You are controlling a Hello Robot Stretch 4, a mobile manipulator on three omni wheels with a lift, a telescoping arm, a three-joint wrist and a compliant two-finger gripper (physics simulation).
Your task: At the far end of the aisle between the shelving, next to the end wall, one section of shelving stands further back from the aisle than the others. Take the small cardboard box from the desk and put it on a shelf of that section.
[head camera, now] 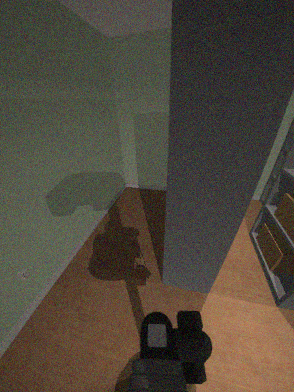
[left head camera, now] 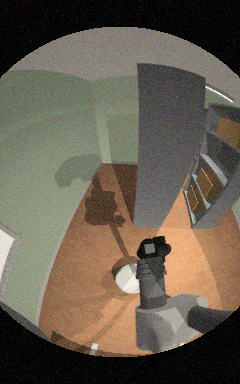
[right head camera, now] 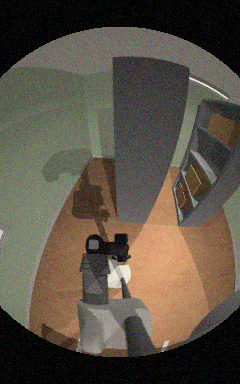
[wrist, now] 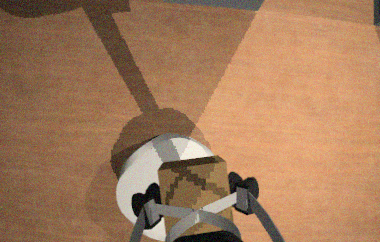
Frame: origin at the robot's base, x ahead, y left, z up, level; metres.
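Seen in the pictures: gripper, fingertip midpoint: (wrist: 194,191); robot's base, link origin: (left head camera: 131,277) (right head camera: 114,272).
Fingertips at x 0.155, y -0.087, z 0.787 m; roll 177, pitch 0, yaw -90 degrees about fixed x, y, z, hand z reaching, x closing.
Pixels of each thing's top centre, then the offset from my fingertips to it. "spot": a spot on its surface instead.
- small cardboard box, top centre: (wrist: 198,217) 0.000 m left, 0.009 m back, 0.050 m up
- tall grey shelving end panel, surface spot: (head camera: 215,150) spot: 0.201 m right, 0.629 m ahead, 0.544 m up
The small cardboard box (wrist: 196,187) is between the two fingertips of my gripper (wrist: 194,191) in the wrist view, with a black pad close against each side. The gripper is shut on it, above the floor and my white round base. In the head views the dark wrist hides the fingers and the box. A tall grey shelving end panel (head camera: 215,150) (left head camera: 170,145) (right head camera: 150,135) stands ahead, slightly right in the head camera view. Its shelves face away from view. I cannot tell which section stands further back. The desk is not recognisable in these views.
Another shelving unit (left head camera: 220,197) (right head camera: 215,195) stands at the right, with brown boxes (head camera: 267,245) (left head camera: 207,182) (right head camera: 193,181) on its shelves. Wooden floor lies between the two units. A green wall (head camera: 50,125) runs along the left, with a strip of floor between it and the panel.
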